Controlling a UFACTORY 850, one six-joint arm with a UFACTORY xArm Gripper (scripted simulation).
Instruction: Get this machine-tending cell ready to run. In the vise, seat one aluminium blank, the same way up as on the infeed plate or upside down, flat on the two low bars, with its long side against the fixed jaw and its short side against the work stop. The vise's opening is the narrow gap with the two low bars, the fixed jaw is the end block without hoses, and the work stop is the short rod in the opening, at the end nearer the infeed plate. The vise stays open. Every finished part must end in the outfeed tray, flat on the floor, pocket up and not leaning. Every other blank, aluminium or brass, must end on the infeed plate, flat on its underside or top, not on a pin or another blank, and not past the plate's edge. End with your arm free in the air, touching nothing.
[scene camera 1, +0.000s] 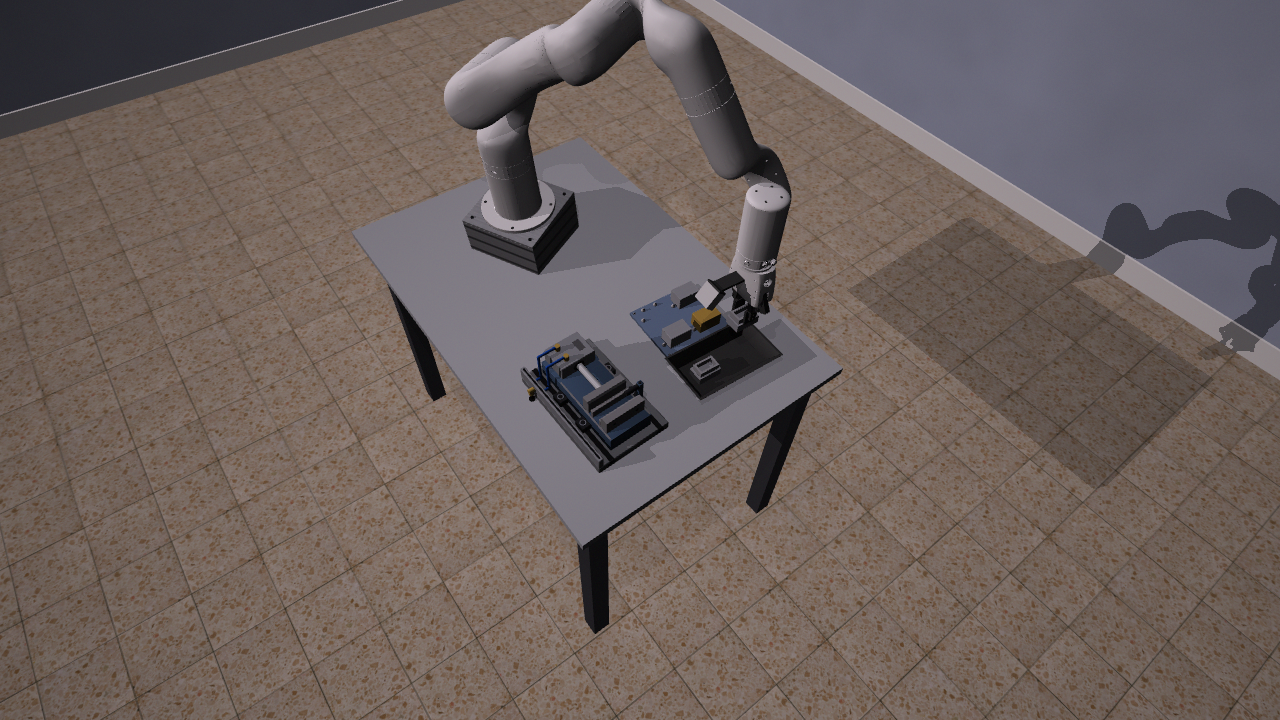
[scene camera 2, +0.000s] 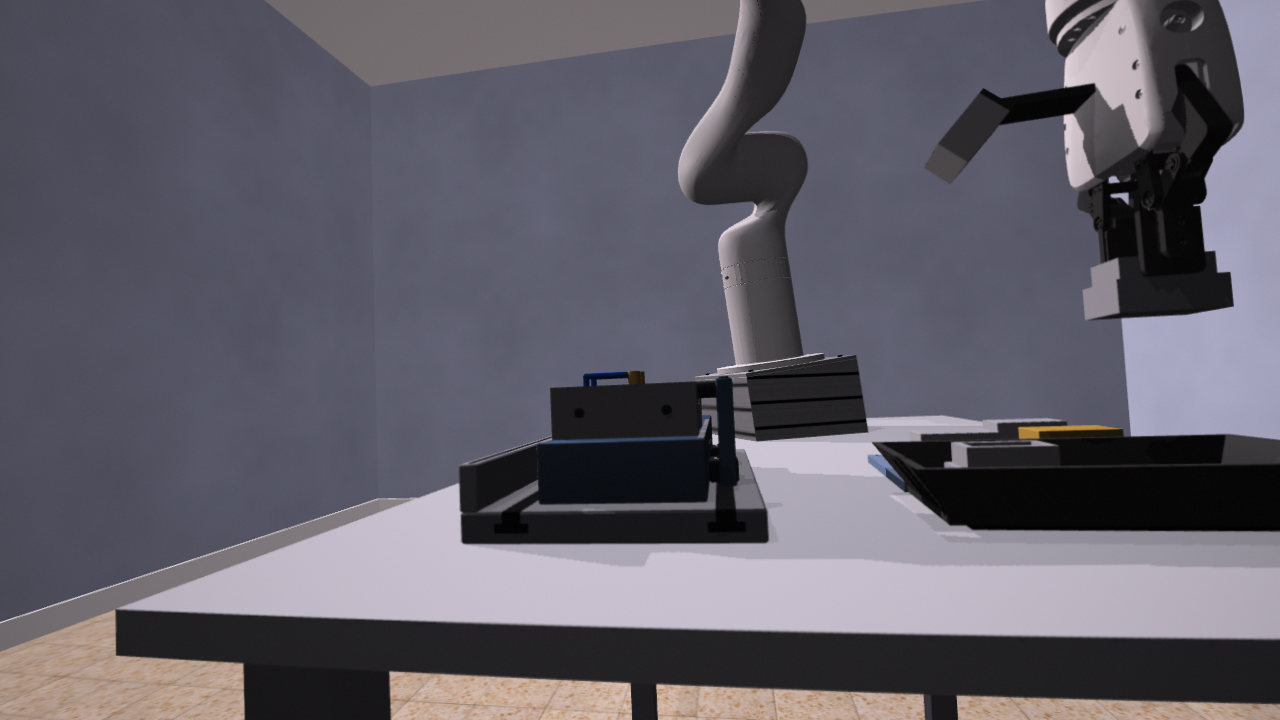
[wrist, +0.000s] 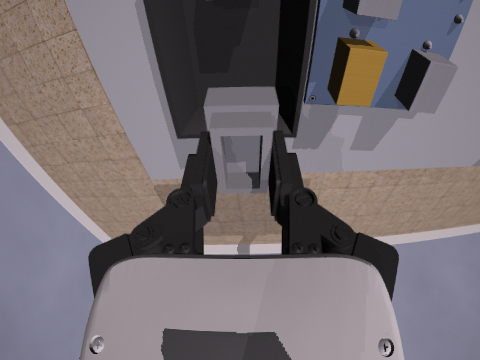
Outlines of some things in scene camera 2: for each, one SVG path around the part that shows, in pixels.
My gripper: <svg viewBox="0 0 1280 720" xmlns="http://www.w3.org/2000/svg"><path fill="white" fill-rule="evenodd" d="M924 166L926 170L951 184L999 125L1064 115L1065 152L1069 181L1071 186L1079 191L1078 209L1090 214L1093 218L1093 227L1099 236L1101 264L1117 257L1138 256L1139 269L1143 276L1193 274L1203 271L1206 268L1201 207L1194 205L1204 202L1207 196L1205 177L1211 167L1213 157L1221 146L1236 136L1244 124L1244 103L1236 56L1228 24L1219 0L1102 0L1092 5L1068 22L1058 35L1058 52L1063 57L1066 57L1064 88L1000 98L983 88L940 140ZM1111 194L1128 193L1128 204L1120 197L1111 197ZM1108 178L1111 176L1116 176L1119 182L1108 183Z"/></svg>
A brass blank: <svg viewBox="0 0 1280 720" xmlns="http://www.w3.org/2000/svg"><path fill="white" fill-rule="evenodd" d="M1123 429L1097 425L1018 427L1019 439L1124 436Z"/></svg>
